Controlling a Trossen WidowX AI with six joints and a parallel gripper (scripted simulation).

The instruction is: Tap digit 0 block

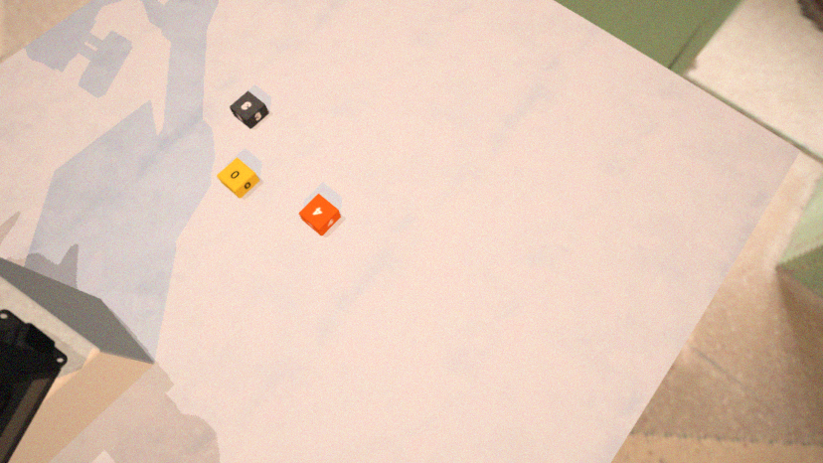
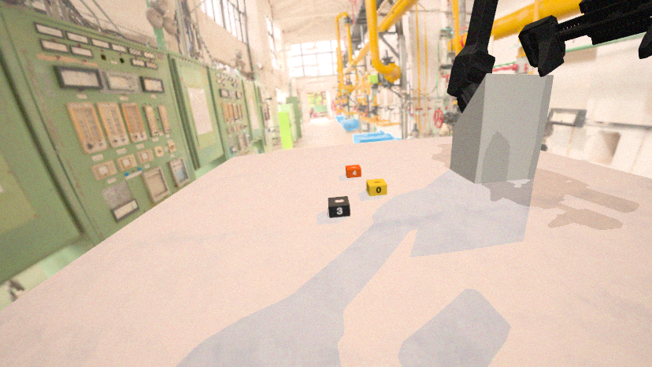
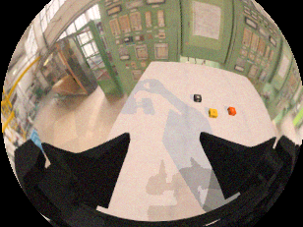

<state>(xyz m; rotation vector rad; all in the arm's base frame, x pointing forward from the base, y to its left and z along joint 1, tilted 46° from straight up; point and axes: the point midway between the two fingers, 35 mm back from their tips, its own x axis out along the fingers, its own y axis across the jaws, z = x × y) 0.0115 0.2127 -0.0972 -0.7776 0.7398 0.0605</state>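
Now: gripper tip 21 cm short of the yellow block, 15 cm to the left of it and 18 cm above it. From my gripper tip the other things lie so: orange block (24 cm ahead, 26 cm to the right, 18 cm below); black block (28 cm ahead, 8 cm to the right, 18 cm below).
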